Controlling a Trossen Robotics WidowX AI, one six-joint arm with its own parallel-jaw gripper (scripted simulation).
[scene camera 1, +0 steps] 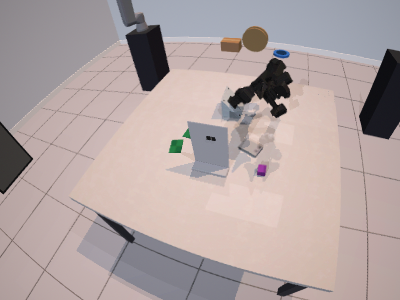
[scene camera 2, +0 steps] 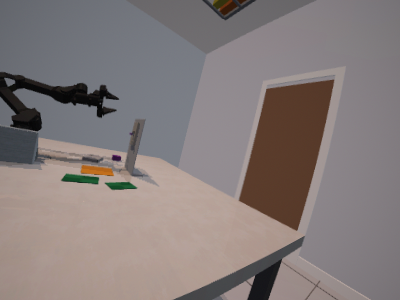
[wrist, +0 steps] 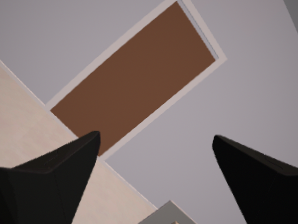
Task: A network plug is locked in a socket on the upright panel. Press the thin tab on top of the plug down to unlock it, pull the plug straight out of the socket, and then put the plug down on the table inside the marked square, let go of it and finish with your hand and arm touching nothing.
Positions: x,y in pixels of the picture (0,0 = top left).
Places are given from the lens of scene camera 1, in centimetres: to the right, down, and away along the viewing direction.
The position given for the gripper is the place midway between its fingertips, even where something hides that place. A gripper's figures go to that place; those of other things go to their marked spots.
gripper (scene camera 1: 267,107): 26, -16, 82
grey panel (scene camera 1: 210,145): 4, -2, 97
